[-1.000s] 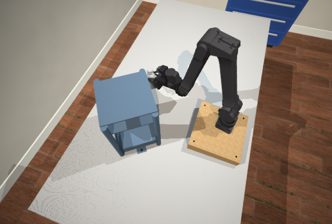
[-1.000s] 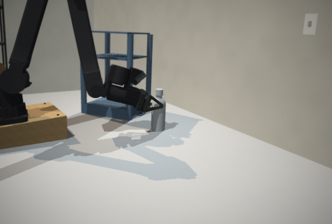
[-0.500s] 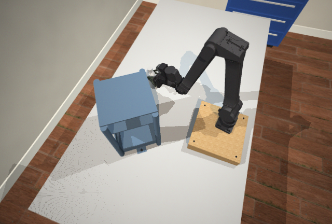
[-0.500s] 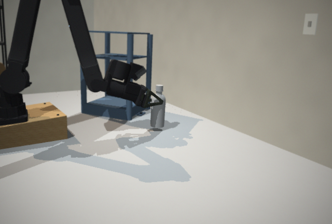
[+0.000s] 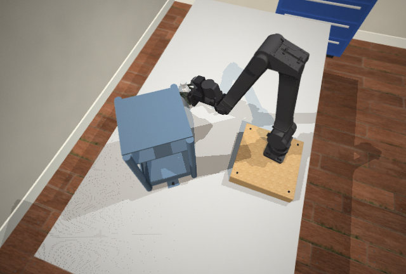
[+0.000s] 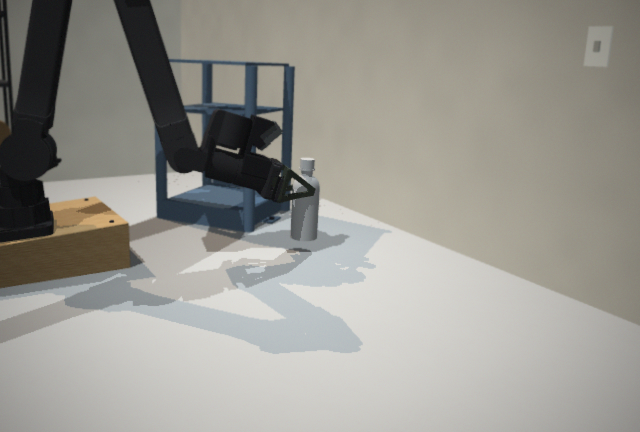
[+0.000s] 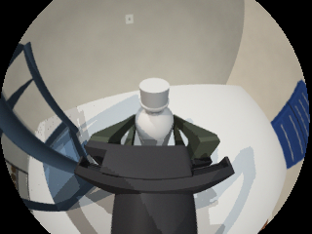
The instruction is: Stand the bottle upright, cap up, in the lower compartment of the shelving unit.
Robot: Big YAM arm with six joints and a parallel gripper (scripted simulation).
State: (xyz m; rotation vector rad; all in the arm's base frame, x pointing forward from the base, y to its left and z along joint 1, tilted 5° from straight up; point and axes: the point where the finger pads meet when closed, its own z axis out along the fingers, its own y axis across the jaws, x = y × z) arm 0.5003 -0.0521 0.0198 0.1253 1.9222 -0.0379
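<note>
The grey bottle is right at my hand. The rest, counted from my hand: blue shelving unit: 300 mm to the left, 70 mm behind, 50 mm above.
</note>
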